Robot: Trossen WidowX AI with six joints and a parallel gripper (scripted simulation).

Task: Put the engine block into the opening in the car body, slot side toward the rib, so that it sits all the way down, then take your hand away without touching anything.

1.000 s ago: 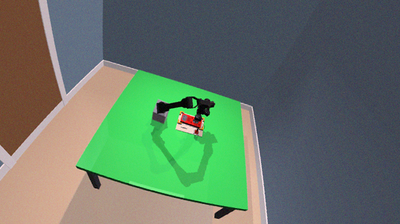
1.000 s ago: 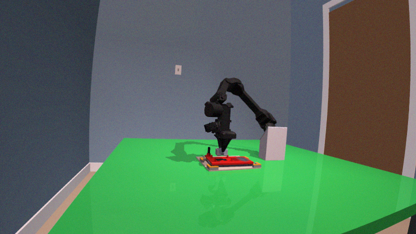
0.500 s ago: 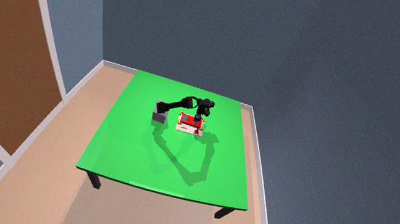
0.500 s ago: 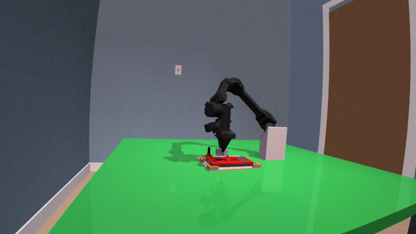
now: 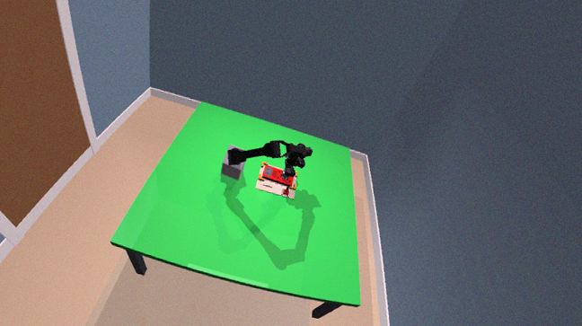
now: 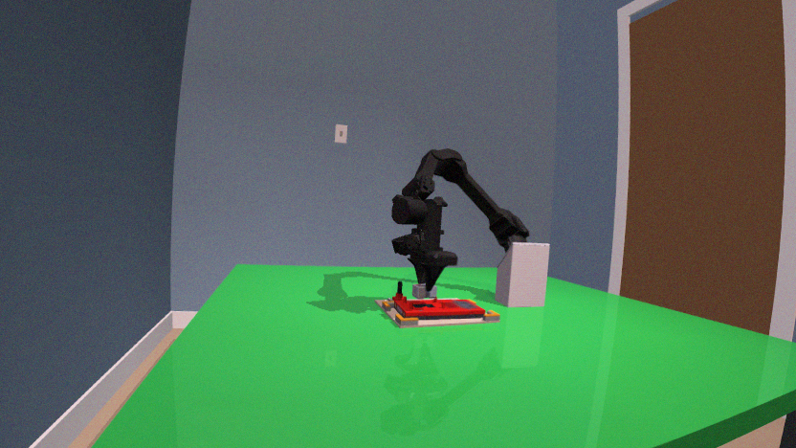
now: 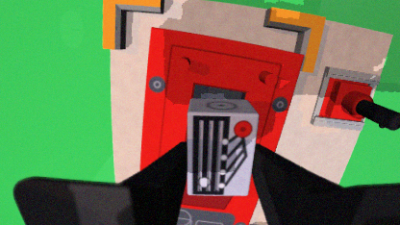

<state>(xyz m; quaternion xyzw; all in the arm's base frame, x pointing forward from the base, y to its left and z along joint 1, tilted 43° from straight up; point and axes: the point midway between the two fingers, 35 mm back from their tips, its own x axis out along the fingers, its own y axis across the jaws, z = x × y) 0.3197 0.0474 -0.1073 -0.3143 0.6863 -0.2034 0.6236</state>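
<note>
Right now the engine block is 1 cm below my gripper tip.
</note>
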